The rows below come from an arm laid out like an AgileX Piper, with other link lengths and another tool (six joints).
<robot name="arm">
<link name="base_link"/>
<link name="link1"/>
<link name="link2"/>
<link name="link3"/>
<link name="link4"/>
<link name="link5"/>
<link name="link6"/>
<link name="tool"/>
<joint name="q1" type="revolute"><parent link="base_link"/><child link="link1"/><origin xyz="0 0 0.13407" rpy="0 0 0"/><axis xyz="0 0 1"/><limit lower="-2.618" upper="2.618"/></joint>
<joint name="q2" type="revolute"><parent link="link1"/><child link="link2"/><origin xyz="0 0 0" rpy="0 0 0"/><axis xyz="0 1 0"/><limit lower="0" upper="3.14"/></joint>
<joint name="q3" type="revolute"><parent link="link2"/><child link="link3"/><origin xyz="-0.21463 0 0.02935" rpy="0 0 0"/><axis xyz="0 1 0"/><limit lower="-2.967" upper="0"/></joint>
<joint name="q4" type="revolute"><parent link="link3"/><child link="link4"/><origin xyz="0.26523 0 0.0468" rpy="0 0 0"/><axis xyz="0.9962 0 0.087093"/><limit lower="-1.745" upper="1.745"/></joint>
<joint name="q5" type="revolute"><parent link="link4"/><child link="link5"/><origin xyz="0 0 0" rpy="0 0 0"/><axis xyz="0 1 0"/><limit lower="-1.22" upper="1.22"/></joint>
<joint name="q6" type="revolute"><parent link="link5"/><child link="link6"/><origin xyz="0.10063 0 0.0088" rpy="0 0 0"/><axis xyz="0.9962 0 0.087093"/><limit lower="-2.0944" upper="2.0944"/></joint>
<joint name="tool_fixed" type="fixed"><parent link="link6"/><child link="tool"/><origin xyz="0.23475 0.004 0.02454" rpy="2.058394 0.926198 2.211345"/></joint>
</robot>
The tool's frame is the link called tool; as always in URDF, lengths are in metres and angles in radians.
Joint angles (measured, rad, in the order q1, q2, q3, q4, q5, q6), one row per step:
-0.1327, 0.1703, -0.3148, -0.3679, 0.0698, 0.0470
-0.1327, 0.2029, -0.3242, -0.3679, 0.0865, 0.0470
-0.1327, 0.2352, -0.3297, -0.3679, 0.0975, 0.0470
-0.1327, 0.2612, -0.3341, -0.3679, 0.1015, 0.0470
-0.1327, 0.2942, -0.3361, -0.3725, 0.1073, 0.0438
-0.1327, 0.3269, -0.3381, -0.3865, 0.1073, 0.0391
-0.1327, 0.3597, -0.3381, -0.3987, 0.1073, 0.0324
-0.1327, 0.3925, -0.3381, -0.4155, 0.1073, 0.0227
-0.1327, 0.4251, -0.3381, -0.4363, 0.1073, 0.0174
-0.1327, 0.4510, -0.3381, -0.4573, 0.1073, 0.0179
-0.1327, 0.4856, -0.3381, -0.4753, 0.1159, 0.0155
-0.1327, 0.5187, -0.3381, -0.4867, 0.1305, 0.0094
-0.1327, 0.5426, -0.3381, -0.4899, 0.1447, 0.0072
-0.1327, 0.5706, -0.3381, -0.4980, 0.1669, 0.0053
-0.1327, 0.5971, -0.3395, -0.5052, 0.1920, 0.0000
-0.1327, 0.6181, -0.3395, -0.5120, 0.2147, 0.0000
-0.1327, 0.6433, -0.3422, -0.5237, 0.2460, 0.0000
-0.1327, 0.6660, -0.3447, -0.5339, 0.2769, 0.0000
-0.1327, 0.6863, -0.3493, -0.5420, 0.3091, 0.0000
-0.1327, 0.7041, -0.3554, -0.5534, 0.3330, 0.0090
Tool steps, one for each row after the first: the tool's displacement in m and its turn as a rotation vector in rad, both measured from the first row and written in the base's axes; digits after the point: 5 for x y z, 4 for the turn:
0.00580, -0.00281, -0.01218, 0.0064, 0.0383, -0.0059
0.01144, -0.00491, -0.02496, 0.0121, 0.0749, -0.0098
0.01566, -0.00596, -0.03387, 0.0156, 0.1000, -0.0112
0.02095, -0.00750, -0.04768, 0.0130, 0.1371, -0.0145
0.02577, -0.00858, -0.05964, -0.0015, 0.1701, -0.0174
0.03032, -0.00955, -0.07302, -0.0160, 0.2053, -0.0194
0.03442, -0.01060, -0.08652, -0.0381, 0.2415, -0.0217
0.03805, -0.01172, -0.09999, -0.0599, 0.2772, -0.0236
0.04061, -0.01271, -0.11070, -0.0771, 0.3054, -0.0249
0.04302, -0.01491, -0.12775, -0.0920, 0.3501, -0.0282
0.04415, -0.01773, -0.14602, -0.1034, 0.3985, -0.0327
0.04412, -0.02010, -0.16030, -0.1041, 0.4358, -0.0367
0.04280, -0.02383, -0.17844, -0.1080, 0.4849, -0.0441
0.04044, -0.02792, -0.19576, -0.1145, 0.5342, -0.0523
0.03745, -0.03161, -0.21067, -0.1164, 0.5763, -0.0603
0.03291, -0.03692, -0.22764, -0.1221, 0.6280, -0.0722
0.02765, -0.04211, -0.24321, -0.1270, 0.6768, -0.0842
0.02199, -0.04742, -0.25661, -0.1301, 0.7219, -0.0971
0.01785, -0.05194, -0.26561, -0.1293, 0.7540, -0.1092

